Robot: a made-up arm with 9 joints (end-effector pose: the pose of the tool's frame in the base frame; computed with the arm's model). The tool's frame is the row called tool.
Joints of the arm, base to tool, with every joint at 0 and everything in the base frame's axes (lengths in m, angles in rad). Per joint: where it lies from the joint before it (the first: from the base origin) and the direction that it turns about. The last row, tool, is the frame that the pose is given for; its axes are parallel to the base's.
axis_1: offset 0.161 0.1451 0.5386 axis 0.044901 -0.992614 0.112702
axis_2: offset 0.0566 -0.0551 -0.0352 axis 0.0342 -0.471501 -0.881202
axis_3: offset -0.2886 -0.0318 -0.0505 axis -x
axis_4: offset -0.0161 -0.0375 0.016 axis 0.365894 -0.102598 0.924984
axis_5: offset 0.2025 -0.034 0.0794 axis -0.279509 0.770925 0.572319
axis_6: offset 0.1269 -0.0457 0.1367 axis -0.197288 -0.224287 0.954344
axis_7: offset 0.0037 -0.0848 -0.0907 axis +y
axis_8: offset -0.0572 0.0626 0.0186 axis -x
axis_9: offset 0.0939 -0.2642 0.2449 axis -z
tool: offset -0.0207 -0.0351 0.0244
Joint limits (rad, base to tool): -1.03..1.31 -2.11..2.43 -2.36..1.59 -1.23..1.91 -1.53..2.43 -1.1..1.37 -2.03..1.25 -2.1..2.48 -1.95..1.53
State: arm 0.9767 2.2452 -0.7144 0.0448 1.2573 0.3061 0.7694 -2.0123 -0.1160
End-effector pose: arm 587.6 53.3 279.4 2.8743 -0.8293 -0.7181
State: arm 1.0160 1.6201 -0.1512 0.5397 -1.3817 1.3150 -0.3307 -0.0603 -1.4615
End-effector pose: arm 94.8 286.0 -43.7 -3.1228 -1.0525 1.0690
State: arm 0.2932 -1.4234 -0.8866 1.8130 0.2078 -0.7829 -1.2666 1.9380 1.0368
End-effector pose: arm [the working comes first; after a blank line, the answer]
Working (the frame after each row of the table, in the pose's form):
after axis_1: 161.0 145.1 538.6 0.0086 -0.2912 0.0320
after axis_2: 227.2 92.4 520.7 0.0615 0.4355 1.2879
after axis_3: 175.5 -188.1 595.0 0.9481 0.4355 1.2879
after axis_4: 202.4 -220.4 582.6 1.7075 -1.2021 1.4971
after axis_5: 284.7 -111.6 755.4 1.1079 -1.2971 2.0655
after axis_6: 403.2 -30.8 883.1 1.3740 -0.5329 1.9442
after axis_7: 315.9 -6.5 798.0 2.0456 -0.3181 0.5462
after axis_8: 280.4 -80.9 825.0 0.1076 -0.3181 0.5462
after axis_9: 449.2 -316.5 1058.6 0.3278 -0.0715 -0.4852

411.0 -342.8 1068.9 0.3278 -0.0715 -0.4852
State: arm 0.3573 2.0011 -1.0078 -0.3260 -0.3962 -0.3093 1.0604 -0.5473 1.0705
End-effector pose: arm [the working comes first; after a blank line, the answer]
Working (the frame after each row of the table, in the pose's form):
after axis_1: 161.0 145.1 538.6 0.0092 -0.3549 0.0390
after axis_2: 228.6 92.9 524.8 1.0555 -0.2118 -2.0938
after axis_3: 388.5 313.7 412.7 2.0633 -0.2118 -2.0938
after axis_4: 395.2 318.1 369.6 1.9304 0.0493 -1.9388
after axis_5: 265.3 154.5 300.0 1.9998 0.3769 -2.1372
after axis_6: 132.6 142.0 161.7 2.1716 0.6007 -1.9045
after axis_7: 251.0 108.9 144.3 2.3852 -0.1311 -1.0921
after axis_8: 171.4 135.8 166.0 2.9325 -0.1311 -1.0921
after axis_9: 416.3 114.6 -113.7 2.9249 0.1182 -0.0482

393.5 144.8 -142.4 2.9249 0.1182 -0.0482
